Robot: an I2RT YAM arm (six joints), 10 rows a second.
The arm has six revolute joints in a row. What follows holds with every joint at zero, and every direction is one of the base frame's. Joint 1 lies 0.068 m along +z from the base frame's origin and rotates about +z. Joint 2 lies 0.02 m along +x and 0.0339 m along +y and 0.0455 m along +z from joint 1 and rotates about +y. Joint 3 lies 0.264 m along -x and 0.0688 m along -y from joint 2 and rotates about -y. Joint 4 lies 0.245 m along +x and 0.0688 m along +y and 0.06 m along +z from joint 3 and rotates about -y. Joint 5 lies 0.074 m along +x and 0.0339 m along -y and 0.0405 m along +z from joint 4 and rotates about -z. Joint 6 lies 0.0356 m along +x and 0.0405 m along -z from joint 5 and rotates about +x. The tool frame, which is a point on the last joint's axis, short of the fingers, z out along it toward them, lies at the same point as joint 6; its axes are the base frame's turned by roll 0, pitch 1.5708 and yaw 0 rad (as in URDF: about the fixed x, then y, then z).
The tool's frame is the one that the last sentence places.
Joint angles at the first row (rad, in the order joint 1, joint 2, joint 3, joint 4, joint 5, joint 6):
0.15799 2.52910 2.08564 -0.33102 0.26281 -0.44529
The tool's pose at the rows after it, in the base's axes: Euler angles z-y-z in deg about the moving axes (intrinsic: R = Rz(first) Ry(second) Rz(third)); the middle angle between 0 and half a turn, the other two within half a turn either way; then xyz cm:
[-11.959 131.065 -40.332 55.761 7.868 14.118]
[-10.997 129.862 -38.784 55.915 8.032 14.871]
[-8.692 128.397 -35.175 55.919 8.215 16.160]
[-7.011 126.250 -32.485 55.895 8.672 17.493]
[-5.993 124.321 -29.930 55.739 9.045 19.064]
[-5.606 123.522 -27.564 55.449 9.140 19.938]
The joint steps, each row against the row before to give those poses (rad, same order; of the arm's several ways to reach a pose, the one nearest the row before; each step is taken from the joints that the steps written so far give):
-0.00076 0.00351 0.00941 0.01780 0.01038 -0.01202
0.00209 -0.00573 0.01209 0.00609 -0.00591 0.01109
0.00173 -0.02040 0.00372 0.00826 -0.02374 0.03051
0.00743 -0.02030 0.00214 0.01878 -0.01017 0.02392
0.00677 -0.02537 0.00399 0.00629 -0.00322 0.03006
0.00249 -0.02316 -0.01228 0.00384 -0.00131 0.03556

